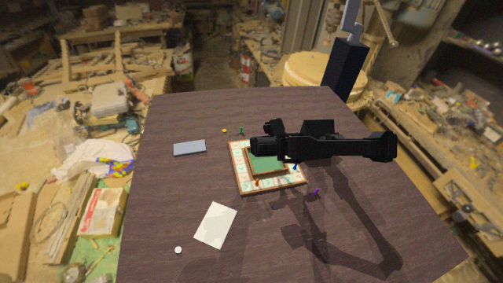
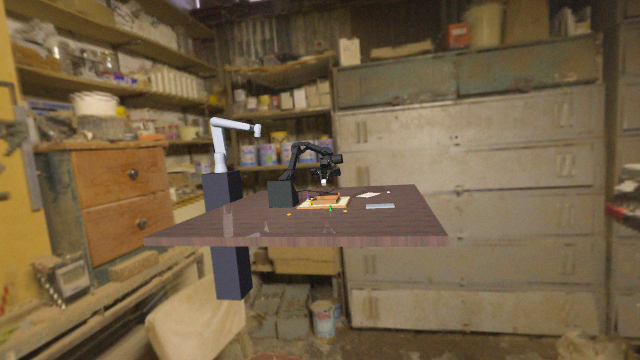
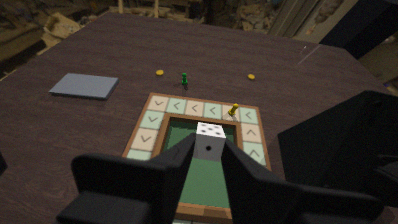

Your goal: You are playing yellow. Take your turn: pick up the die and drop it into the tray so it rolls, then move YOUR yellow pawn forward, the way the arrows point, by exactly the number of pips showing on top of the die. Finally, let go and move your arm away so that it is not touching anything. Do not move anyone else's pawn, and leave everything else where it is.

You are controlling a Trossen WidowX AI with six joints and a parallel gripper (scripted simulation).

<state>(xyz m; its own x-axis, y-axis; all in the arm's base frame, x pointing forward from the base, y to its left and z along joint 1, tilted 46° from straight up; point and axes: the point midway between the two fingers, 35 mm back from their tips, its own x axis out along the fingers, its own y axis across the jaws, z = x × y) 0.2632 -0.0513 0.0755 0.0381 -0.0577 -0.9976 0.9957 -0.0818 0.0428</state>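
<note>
Right now my gripper tip is right at the white die. From my gripper tip the other things lie so: yellow pawn: 70 mm behind, 110 mm to the right, 100 mm below; green tray: 120 mm below; orange pawn: 70 mm ahead, 110 mm to the left, 100 mm below.
</note>
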